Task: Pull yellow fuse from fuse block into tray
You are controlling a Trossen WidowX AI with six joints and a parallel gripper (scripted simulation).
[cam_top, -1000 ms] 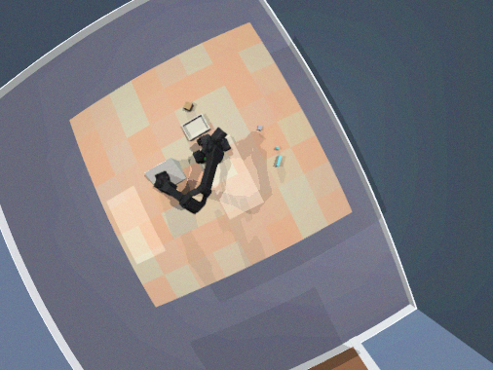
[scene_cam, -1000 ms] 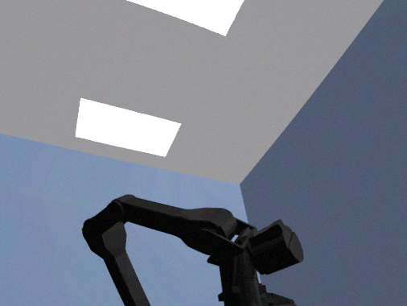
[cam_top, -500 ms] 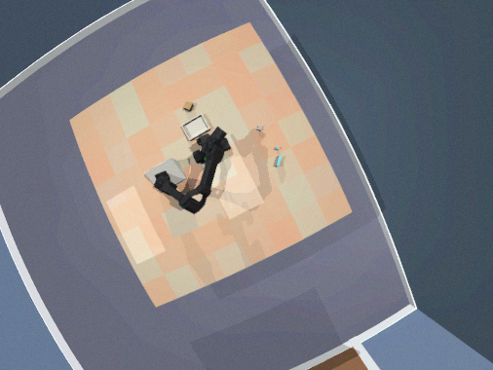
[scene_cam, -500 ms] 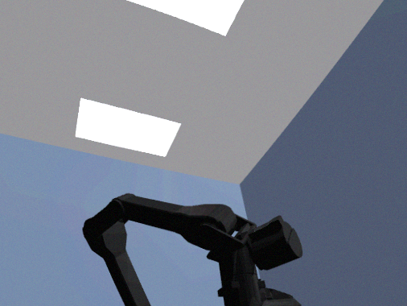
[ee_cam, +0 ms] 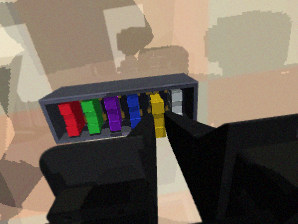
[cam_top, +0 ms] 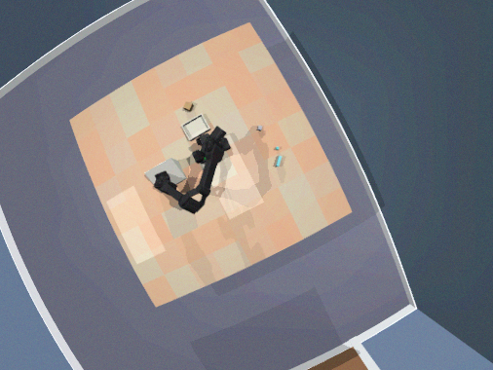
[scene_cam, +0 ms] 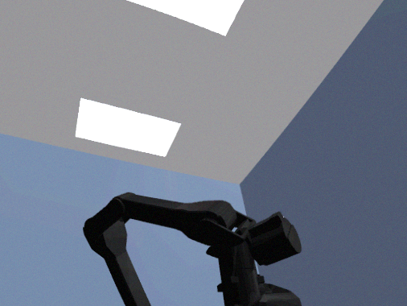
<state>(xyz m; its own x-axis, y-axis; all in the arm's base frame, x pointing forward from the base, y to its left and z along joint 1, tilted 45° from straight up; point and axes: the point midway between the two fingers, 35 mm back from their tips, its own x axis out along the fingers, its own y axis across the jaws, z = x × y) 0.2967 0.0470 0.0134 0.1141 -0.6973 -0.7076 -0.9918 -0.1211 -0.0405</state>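
My gripper tip is now 50 mm past the tray, 180 mm to the right of it and 50 mm above it. From my gripper tip the other things lie so: cyan piece: 330 mm ahead, 90 mm to the right, 40 mm below; yellow fuse: 10 mm below.
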